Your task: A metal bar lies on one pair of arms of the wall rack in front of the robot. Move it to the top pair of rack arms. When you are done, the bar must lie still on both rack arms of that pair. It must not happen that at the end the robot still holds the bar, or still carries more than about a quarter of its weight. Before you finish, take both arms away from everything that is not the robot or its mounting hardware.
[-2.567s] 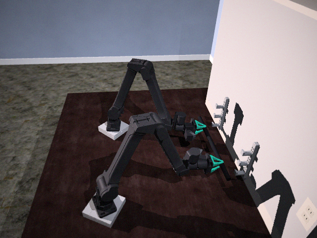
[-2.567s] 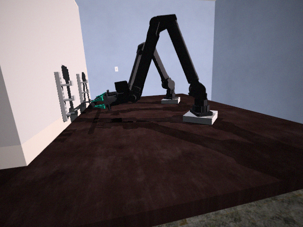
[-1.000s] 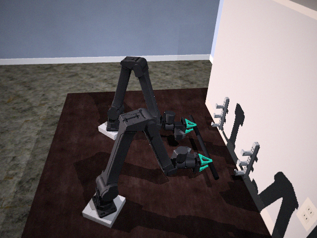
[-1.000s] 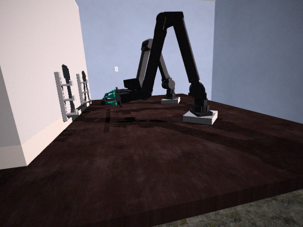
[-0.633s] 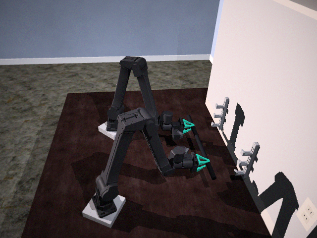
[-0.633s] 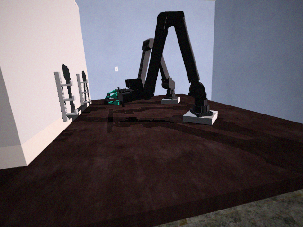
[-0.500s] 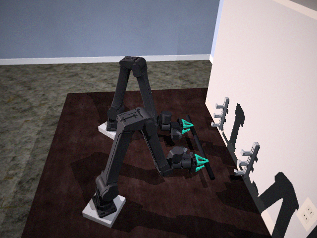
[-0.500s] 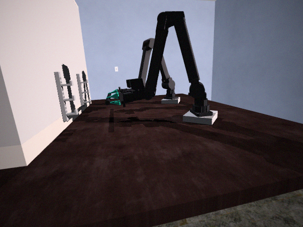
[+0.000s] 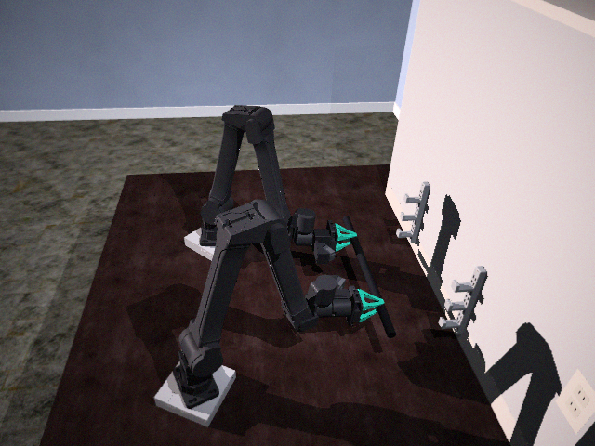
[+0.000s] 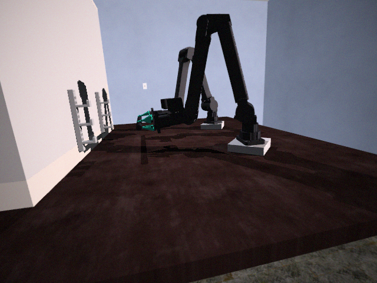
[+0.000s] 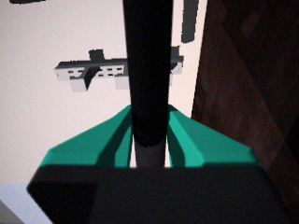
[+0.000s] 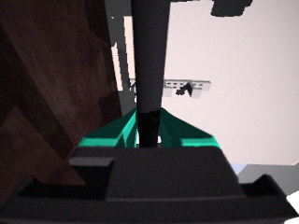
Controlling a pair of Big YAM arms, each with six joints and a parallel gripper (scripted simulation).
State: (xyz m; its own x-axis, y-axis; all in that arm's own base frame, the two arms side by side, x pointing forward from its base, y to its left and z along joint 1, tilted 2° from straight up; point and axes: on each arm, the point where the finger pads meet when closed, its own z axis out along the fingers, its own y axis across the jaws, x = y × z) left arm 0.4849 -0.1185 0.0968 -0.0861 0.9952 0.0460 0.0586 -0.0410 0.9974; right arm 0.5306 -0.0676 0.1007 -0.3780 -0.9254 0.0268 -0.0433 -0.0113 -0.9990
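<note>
Right now my right hand is 10 mm past the dark metal bar and 150 mm to the right of it. From my right hand the other things lie so: white wall: 380 mm ahead, 140 mm to the left, 330 mm above.
</note>
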